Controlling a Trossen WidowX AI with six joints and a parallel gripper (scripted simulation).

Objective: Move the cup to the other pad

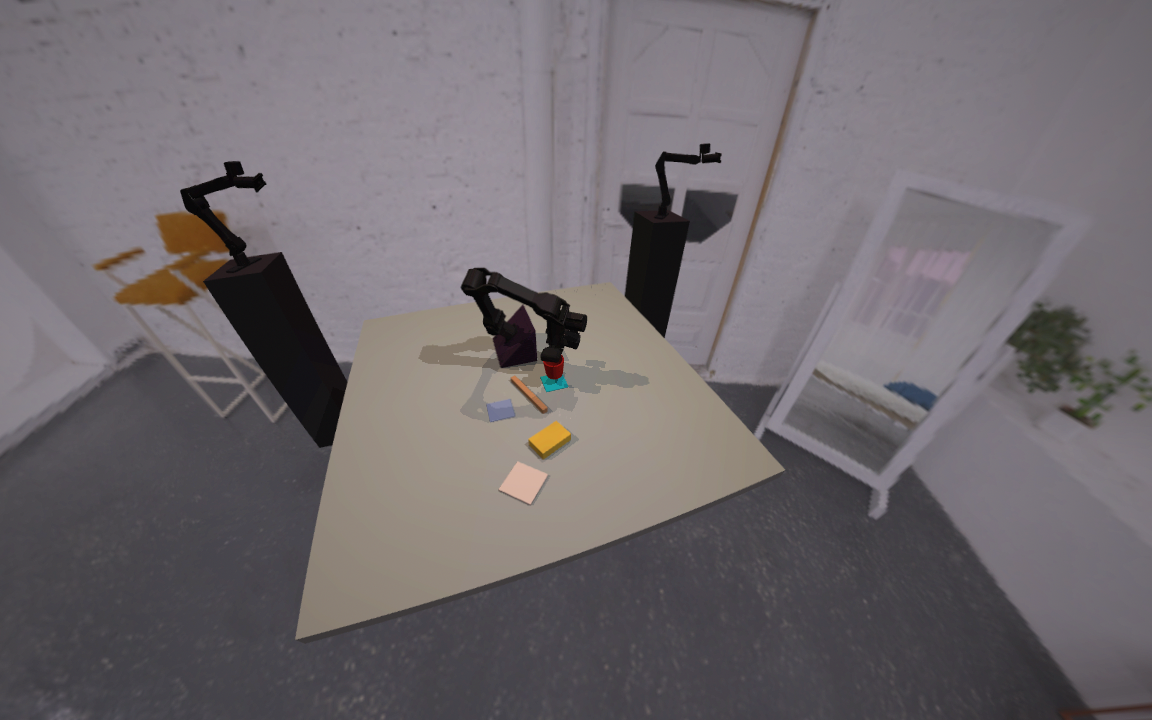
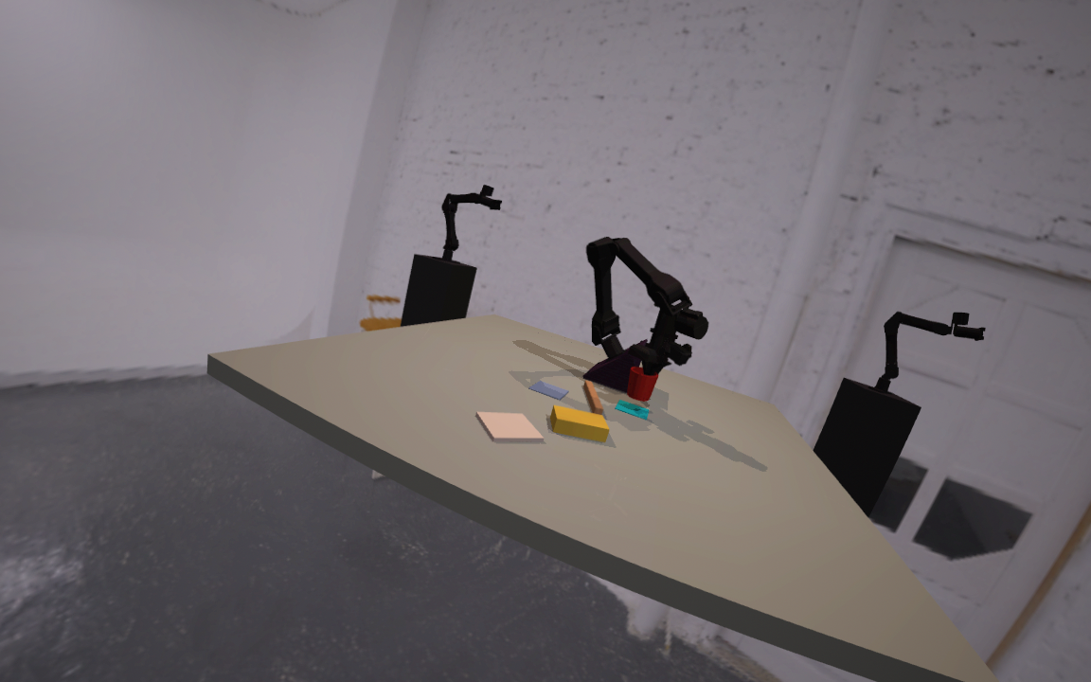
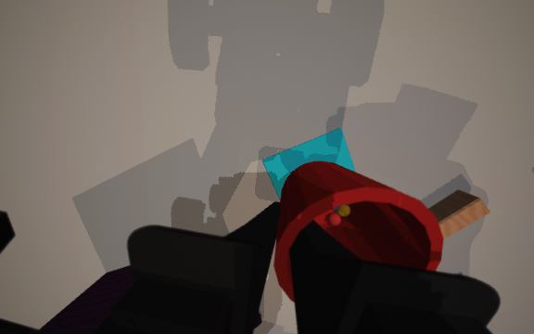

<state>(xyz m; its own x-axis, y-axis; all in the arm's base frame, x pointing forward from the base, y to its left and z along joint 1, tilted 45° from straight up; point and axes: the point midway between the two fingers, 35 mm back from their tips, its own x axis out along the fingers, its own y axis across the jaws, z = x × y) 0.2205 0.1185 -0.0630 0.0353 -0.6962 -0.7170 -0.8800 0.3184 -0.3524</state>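
Right now my gripper tip is 80 mm above the teal pad, 30 mm short of it and 20 mm to the left of it. From my gripper tip the other things lie so: orange wooden bar (120 mm to the right, 70 mm below, 70 mm ahead); lavender block (230 mm to the right, 110 mm ahead, 80 mm below); red cup (30 mm ahead, 20 mm to the right).
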